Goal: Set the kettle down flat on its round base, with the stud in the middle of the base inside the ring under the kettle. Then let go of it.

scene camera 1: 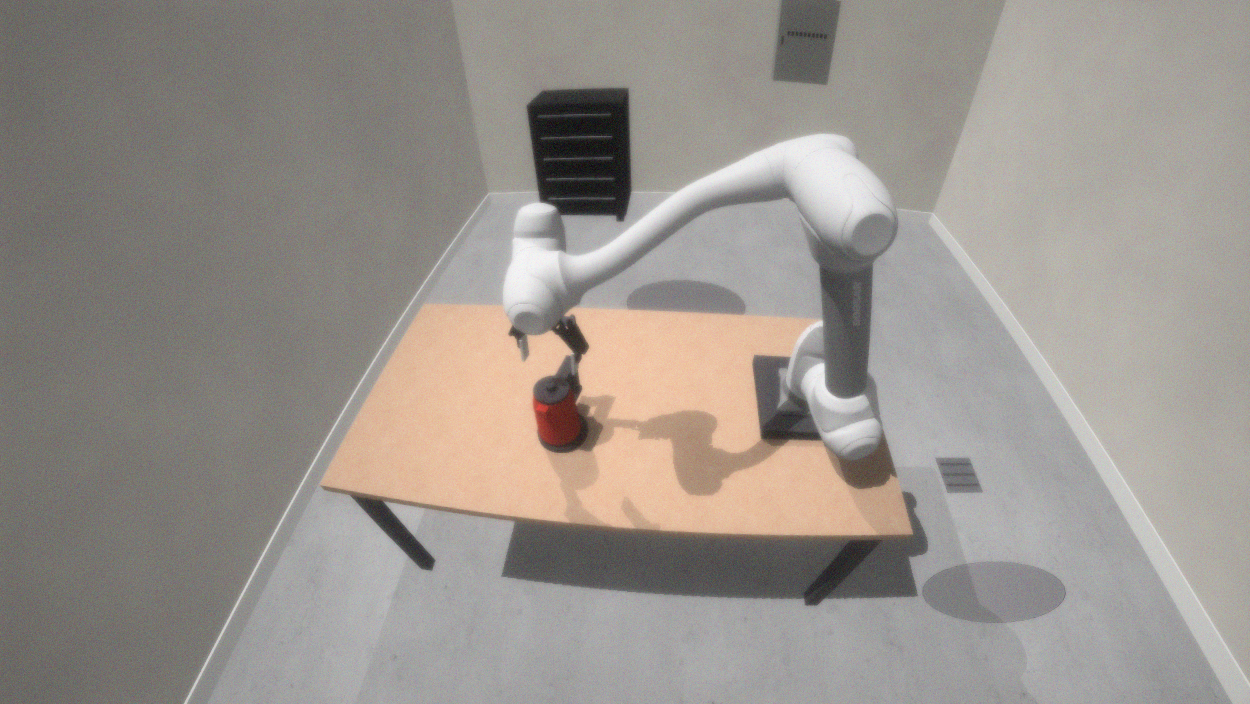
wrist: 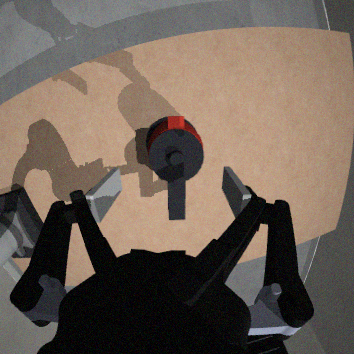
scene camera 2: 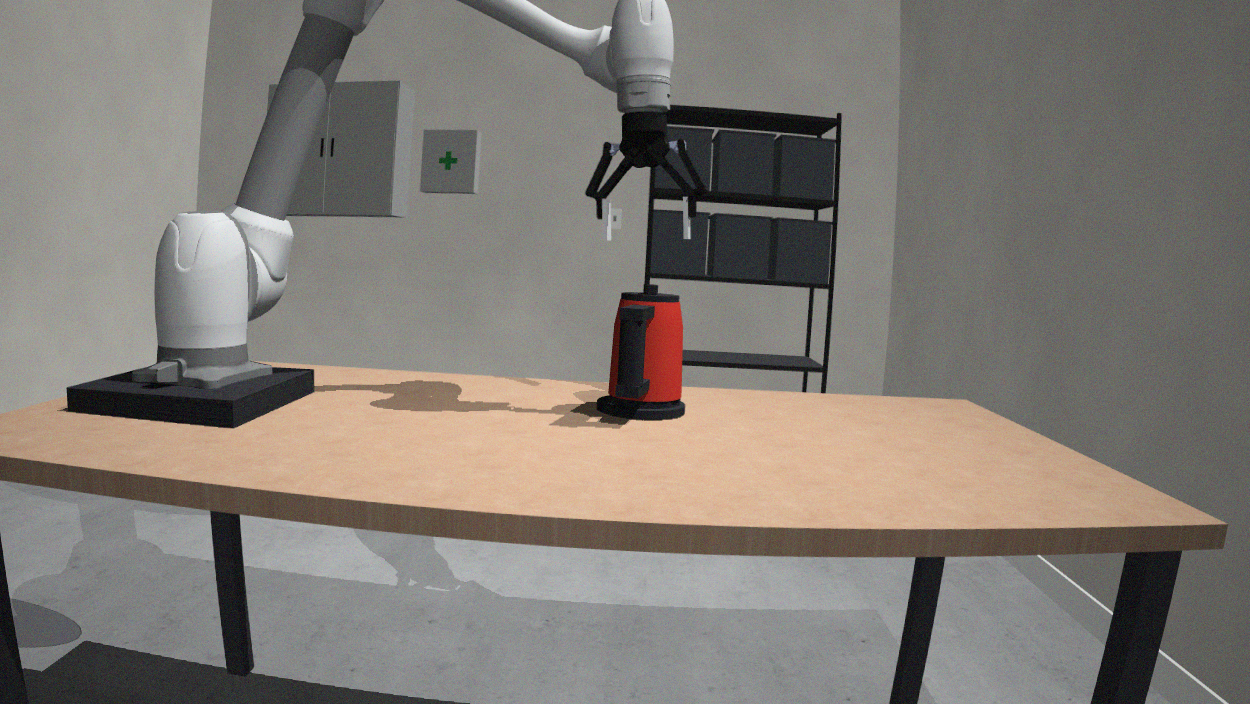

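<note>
The red kettle (scene camera 1: 557, 424) (scene camera 2: 664, 349) (wrist: 176, 122) with a dark lid and handle stands on its round black base (scene camera 2: 642, 411) on the table and looks upright. In the scene camera 2 view, more of the base's rim shows on the kettle's left than on its right. The stud and the ring are hidden under the kettle, so I cannot tell how they sit. My gripper (scene camera 1: 549, 356) (scene camera 2: 648, 223) (wrist: 170, 177) is open, its fingers wide apart with nothing between them. It hangs above the kettle, clear of the lid and its knob.
The wooden table (scene camera 1: 454, 384) (scene camera 2: 831, 463) (wrist: 280, 100) carries the arm's dark mounting plate (scene camera 2: 157, 407) at one end. A black drawer cabinet (scene camera 1: 577, 113) stands behind the table. A shelf rack (scene camera 2: 832, 253) with dark bins stands beyond the table in the scene camera 2 view.
</note>
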